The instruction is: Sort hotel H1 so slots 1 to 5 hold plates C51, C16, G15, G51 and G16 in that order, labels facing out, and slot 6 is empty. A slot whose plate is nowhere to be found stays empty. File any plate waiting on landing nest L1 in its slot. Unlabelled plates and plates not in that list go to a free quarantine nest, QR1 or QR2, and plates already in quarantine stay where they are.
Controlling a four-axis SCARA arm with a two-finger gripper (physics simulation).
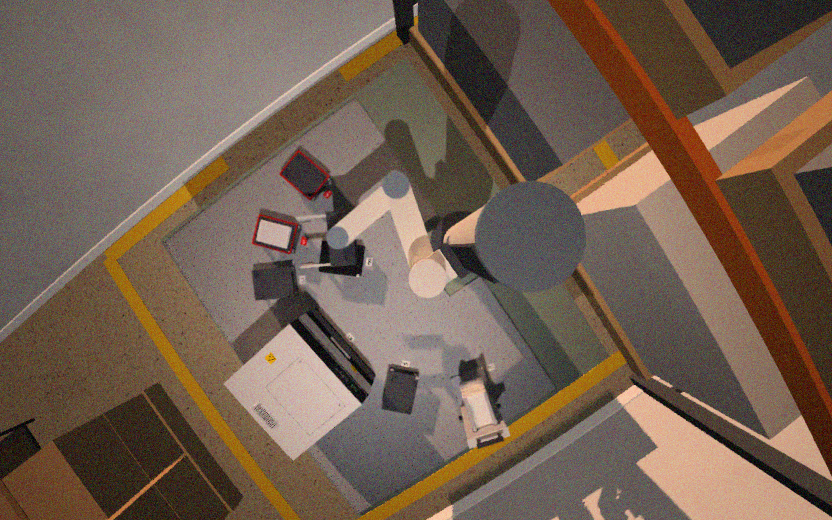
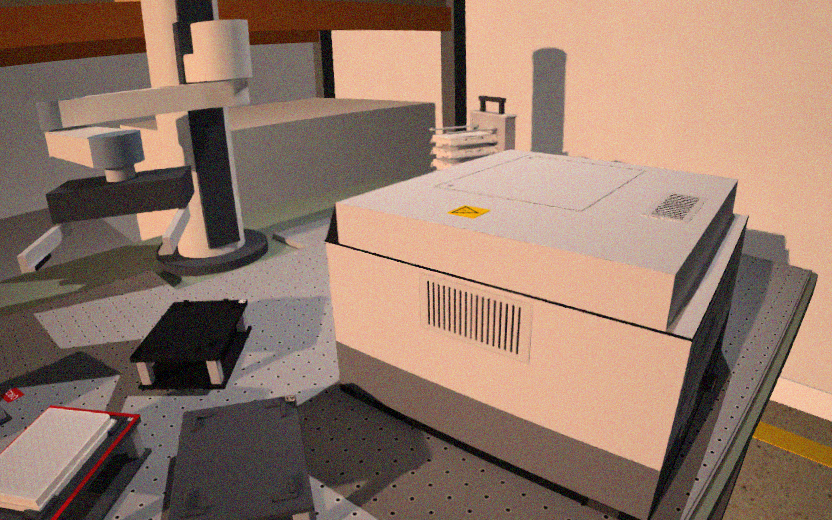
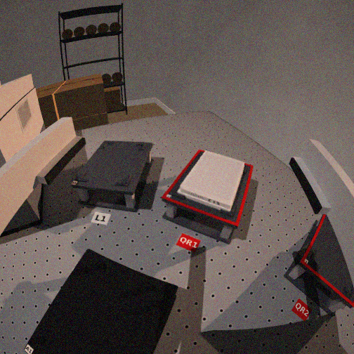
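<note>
My gripper is open and empty, its two fingers wide apart above the bench. Landing nest L1 is dark and bears no plate. Red-rimmed nest QR1 holds a white plate; its front label is too blurred to read surely. Red-rimmed nest QR2 is bare. The hotel stands at the far side with white plates stacked in it; their labels and slot numbers cannot be read.
A black nest marked A1 stands close below the gripper. A large white instrument stands beside L1. Another dark nest lies between the instrument and the hotel.
</note>
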